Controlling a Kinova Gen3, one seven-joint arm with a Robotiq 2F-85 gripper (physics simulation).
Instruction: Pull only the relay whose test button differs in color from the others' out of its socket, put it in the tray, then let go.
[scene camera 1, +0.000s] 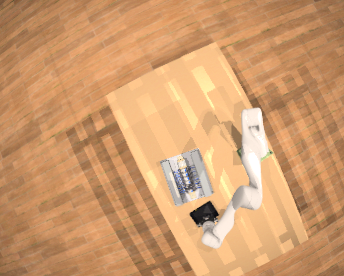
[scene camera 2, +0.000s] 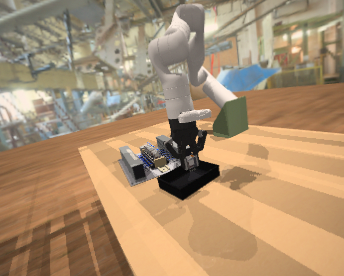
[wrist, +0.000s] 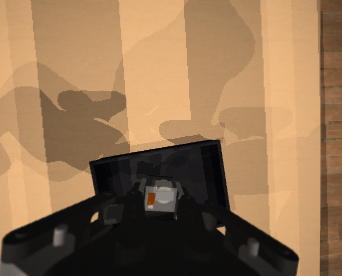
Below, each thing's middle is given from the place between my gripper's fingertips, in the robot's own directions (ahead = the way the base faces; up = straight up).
I see my gripper 290 mm to the left of the grey panel (scene camera 1: 187, 156) and 50 mm above it.
